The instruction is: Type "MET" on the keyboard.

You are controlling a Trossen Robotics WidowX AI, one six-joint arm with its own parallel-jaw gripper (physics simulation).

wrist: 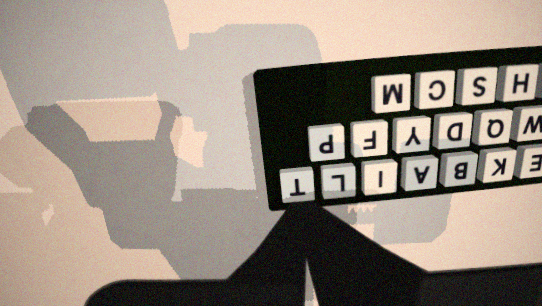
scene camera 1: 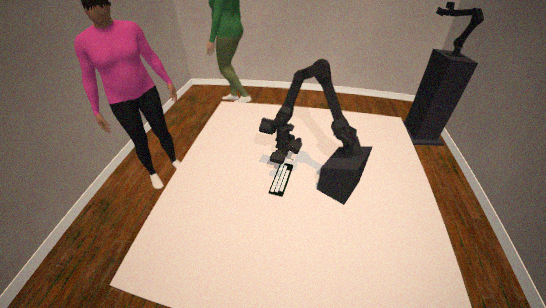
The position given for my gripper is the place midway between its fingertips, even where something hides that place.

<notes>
In view: my gripper (wrist: 302,212), an M key (wrist: 390,93) and a T key (wrist: 297,184).
</notes>
